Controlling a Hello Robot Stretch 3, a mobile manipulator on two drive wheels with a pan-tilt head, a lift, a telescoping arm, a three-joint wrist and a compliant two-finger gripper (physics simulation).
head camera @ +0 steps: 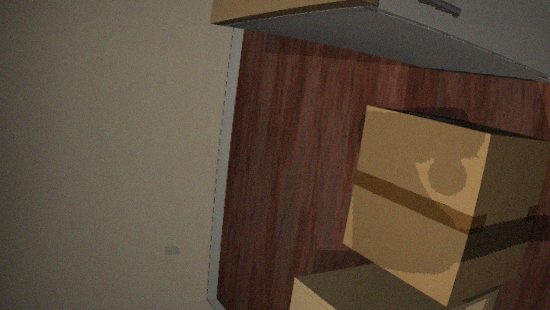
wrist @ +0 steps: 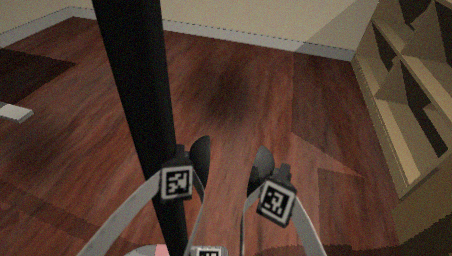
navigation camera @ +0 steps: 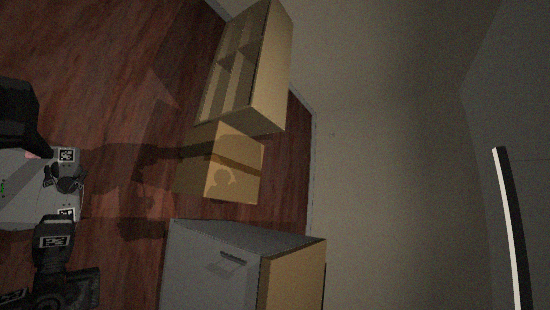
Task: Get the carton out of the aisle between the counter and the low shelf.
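Seen in the pictures: gripper, fingertip midpoint: (wrist: 231, 158) (navigation camera: 68, 164); robot's base, link origin: (navigation camera: 67, 183).
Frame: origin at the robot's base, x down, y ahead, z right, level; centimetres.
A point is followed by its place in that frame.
The carton (head camera: 415, 150) {x -40.6, y 81.3, z 6.5 cm} (navigation camera: 240, 150) {x -40.6, y 86.2, z -17.3 cm}, a brown box with a darker tape band, stands on the floor in the aisle between the counter (head camera: 350, 35) {x -65.2, y 79.0, z 33.4 cm} (navigation camera: 210, 275) {x -58.5, y 45.2, z 41.9 cm} and the low shelf (head camera: 345, 280) {x -46.9, y 103.4, z -32.7 cm} (navigation camera: 272, 75) {x -61.1, y 97.6, z -69.0 cm}. In the navigation camera, the carton is close to the shelf's end, and a strip of floor shows between it and the counter. The low shelf (wrist: 412, 160) {x -7.9, y 84.4, z -53.7 cm} also shows at the right of the wrist view. My gripper (wrist: 231, 158) {x -62.5, y 1.2, z -7.6 cm} is open and empty, with floor showing between its fingertips. The carton does not show clearly in the wrist view.
The wall (head camera: 110, 125) {x -90.6, y 290.8, z 32.1 cm} (navigation camera: 380, 175) {x -117.0, y 295.1, z 14.9 cm} (wrist: 250, 20) {x -18.1, y 24.9, z -180.9 cm} runs behind the aisle. My base (navigation camera: 30, 200) {x -15.9, y -11.4, z 5.3 cm} is at the left of the navigation camera, facing the carton across the floor. A dark post (wrist: 135, 90) crosses the wrist view. A light furniture foot (wrist: 17, 112) lies at its left edge.
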